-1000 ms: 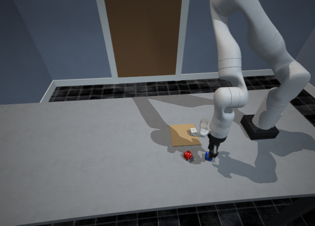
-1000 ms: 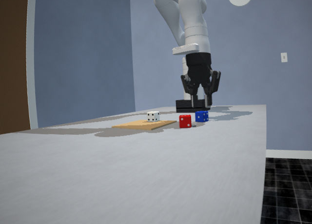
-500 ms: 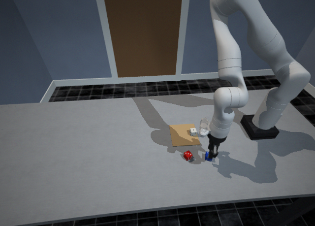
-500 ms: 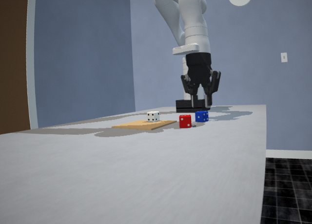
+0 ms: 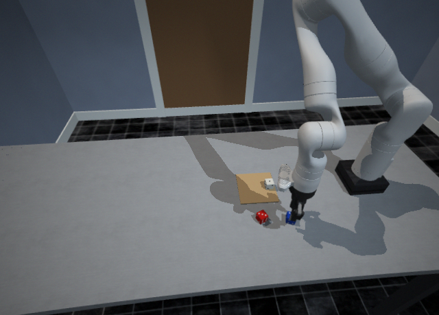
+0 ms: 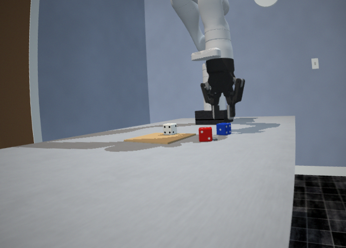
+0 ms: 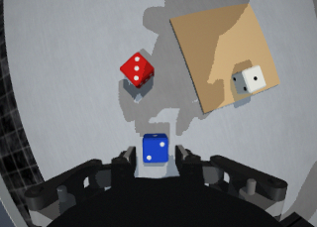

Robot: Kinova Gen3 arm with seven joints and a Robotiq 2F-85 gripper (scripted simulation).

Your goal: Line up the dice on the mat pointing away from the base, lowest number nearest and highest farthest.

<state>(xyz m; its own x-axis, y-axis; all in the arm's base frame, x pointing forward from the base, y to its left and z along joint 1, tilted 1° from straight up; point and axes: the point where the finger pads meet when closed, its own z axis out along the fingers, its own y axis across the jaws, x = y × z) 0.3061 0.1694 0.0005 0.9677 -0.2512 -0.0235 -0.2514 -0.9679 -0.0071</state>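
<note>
Now: the blue die 4 cm below my hand. Also, from my hand: white die (14 cm to the right, 5 cm ahead, 4 cm below); tan mat (14 cm to the right, 10 cm ahead, 6 cm below); red die (10 cm ahead, 4 cm below, 1 cm to the right).
</note>
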